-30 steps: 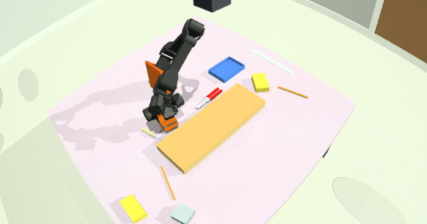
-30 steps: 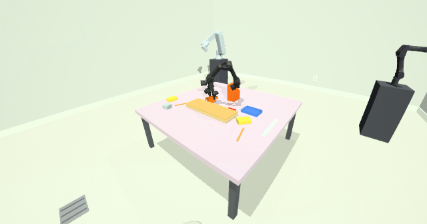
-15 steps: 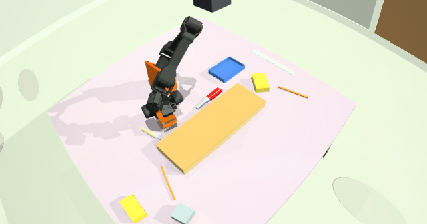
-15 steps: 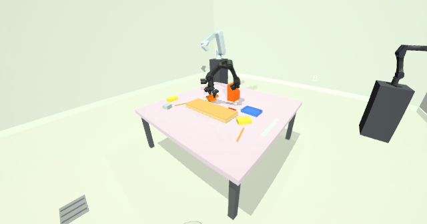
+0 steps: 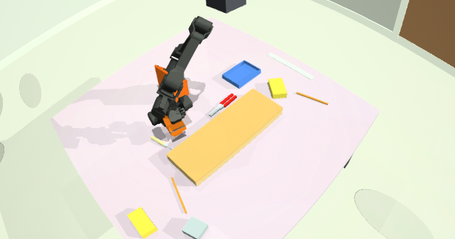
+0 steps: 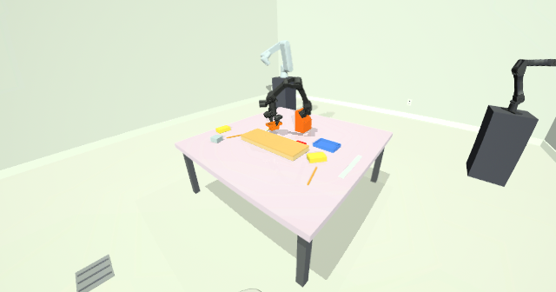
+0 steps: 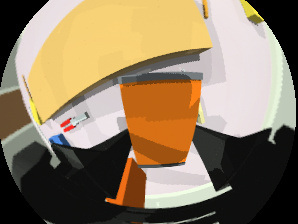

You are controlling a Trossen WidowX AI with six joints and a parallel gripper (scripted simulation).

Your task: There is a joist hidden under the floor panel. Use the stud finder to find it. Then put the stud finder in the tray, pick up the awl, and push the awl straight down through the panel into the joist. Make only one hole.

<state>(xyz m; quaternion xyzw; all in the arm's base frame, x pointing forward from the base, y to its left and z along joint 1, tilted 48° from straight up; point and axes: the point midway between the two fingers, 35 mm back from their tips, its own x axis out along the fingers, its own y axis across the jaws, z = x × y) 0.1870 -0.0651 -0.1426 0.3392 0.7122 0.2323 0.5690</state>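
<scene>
My gripper tip is 80 mm to the left of the awl, 60 mm above it and 10 mm short of it. The rest, counted from my gripper tip: blue tray 470 mm to the left, 60 mm below, 50 mm behind; grey block 410 mm ahead, 250 mm to the right, 50 mm below; orange stud finder 20 mm below, 10 mm behind.
</scene>
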